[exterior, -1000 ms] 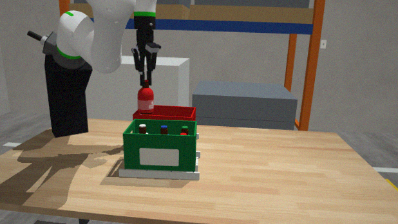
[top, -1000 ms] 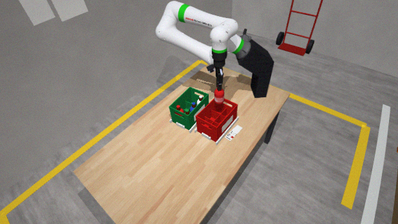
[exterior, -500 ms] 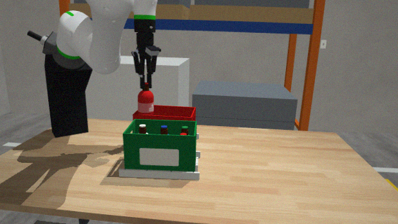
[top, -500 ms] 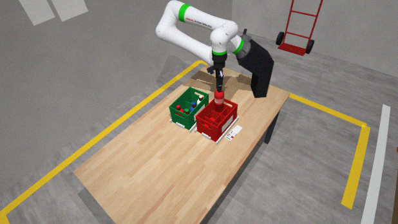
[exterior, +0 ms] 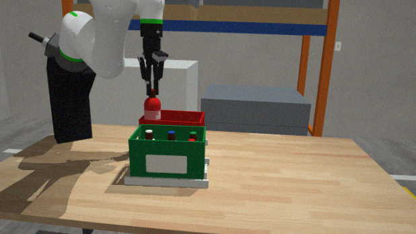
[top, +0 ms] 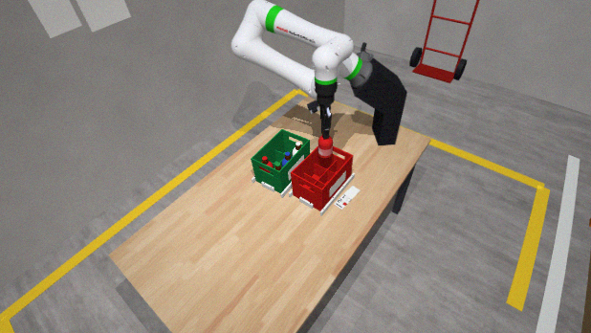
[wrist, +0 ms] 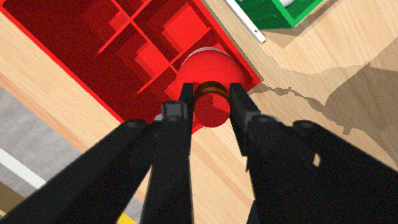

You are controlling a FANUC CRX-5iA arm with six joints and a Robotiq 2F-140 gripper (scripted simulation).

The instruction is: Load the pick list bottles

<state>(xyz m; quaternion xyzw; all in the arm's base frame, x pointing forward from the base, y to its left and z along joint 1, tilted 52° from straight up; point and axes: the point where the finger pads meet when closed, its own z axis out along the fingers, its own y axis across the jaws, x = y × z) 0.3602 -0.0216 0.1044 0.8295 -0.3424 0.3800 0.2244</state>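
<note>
Right now the red-capped bottle is 80 mm below my hand. From my hand the other things lie so: blue-label bottle: 70 mm ahead, 180 mm to the right, 220 mm below; red crate: 90 mm ahead, 20 mm to the left, 230 mm below; white-capped bottle: 20 mm behind, 160 mm to the right, 220 mm below.
</note>
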